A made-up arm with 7 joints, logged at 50 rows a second.
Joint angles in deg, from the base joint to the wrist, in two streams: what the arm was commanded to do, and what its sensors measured. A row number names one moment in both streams.
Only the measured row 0 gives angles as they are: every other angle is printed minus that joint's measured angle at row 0.
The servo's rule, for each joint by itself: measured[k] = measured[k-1] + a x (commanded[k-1-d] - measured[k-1]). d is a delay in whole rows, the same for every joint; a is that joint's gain. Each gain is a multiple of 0.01, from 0.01 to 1. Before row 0 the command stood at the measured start. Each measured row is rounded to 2 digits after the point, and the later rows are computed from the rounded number. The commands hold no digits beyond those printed.
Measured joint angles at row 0:
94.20, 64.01, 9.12, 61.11, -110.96, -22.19, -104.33
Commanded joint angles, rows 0 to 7:
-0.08, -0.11, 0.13, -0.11, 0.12, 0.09, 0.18
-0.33, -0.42, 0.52, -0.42, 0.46, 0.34, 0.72
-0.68, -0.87, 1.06, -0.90, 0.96, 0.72, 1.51
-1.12, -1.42, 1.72, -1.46, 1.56, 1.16, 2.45
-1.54, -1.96, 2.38, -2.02, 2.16, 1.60, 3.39
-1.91, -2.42, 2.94, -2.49, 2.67, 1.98, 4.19
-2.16, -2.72, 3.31, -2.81, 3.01, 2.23, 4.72
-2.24, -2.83, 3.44, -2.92, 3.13, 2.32, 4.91
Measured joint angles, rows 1 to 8:
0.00, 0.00, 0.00, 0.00, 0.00, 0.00, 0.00
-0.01, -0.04, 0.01, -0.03, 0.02, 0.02, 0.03
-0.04, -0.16, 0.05, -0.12, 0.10, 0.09, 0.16
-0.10, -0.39, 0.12, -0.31, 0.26, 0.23, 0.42
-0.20, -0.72, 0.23, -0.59, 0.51, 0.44, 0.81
-0.33, -1.12, 0.38, -0.93, 0.82, 0.71, 1.30
-0.49, -1.54, 0.56, -1.30, 1.17, 1.00, 1.85
-0.66, -1.92, 0.75, -1.66, 1.52, 1.28, 2.40
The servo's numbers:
d 1
a 0.10 0.32 0.07 0.24 0.19 0.23 0.19

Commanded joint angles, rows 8 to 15:
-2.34, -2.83, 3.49, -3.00, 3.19, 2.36, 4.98
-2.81, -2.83, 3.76, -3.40, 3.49, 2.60, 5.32
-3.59, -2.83, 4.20, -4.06, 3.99, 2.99, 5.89
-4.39, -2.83, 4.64, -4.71, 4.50, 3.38, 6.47
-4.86, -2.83, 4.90, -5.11, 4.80, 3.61, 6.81
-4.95, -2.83, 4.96, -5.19, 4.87, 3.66, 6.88
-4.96, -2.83, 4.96, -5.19, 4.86, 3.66, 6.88
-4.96, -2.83, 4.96, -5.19, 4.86, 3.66, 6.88
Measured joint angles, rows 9 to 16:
-0.82, -2.21, 0.94, -1.96, 1.83, 1.52, 2.88
-0.97, -2.41, 1.12, -2.21, 2.09, 1.71, 3.28
-1.15, -2.54, 1.30, -2.50, 2.36, 1.91, 3.67
-1.39, -2.63, 1.50, -2.87, 2.67, 2.16, 4.09
-1.69, -2.69, 1.72, -3.31, 3.02, 2.44, 4.54
-2.01, -2.73, 1.94, -3.74, 3.36, 2.71, 4.97
-2.30, -2.76, 2.15, -4.09, 3.65, 2.93, 5.33
-2.57, -2.78, 2.35, -4.35, 3.88, 3.10, 5.62

